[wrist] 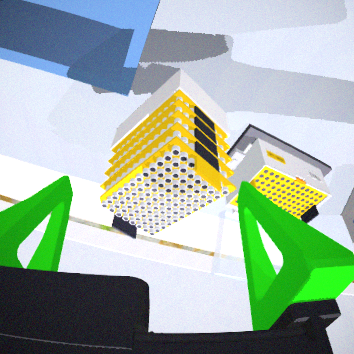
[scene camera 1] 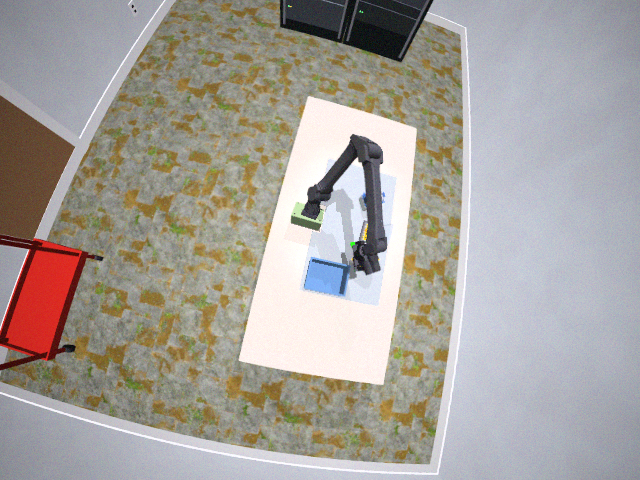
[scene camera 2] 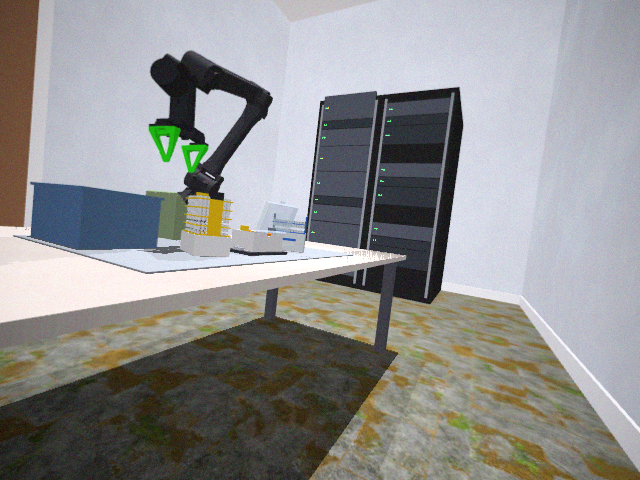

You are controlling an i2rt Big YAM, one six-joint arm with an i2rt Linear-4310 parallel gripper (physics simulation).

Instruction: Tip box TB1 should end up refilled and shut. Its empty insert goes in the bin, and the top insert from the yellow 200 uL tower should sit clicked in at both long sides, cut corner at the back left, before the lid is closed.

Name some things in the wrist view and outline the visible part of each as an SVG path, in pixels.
My gripper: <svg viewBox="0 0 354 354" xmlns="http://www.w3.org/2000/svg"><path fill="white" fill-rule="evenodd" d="M0 211L0 354L333 354L325 328L341 315L335 298L354 279L354 254L348 248L276 205L247 181L241 181L237 194L237 209L252 330L148 332L149 285L146 281L127 275L57 271L72 200L72 188L68 175L62 175L33 195ZM257 222L281 252L282 266L277 274L262 243ZM51 212L43 236L26 268L23 268L17 258L17 248Z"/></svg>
A yellow perforated insert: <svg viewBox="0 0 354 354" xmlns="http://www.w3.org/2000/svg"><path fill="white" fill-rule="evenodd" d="M237 195L232 199L230 203L237 205ZM249 182L276 205L297 218L300 217L305 223L308 223L319 214L315 204L327 195L306 184L296 182L293 178L267 166L264 166Z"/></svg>
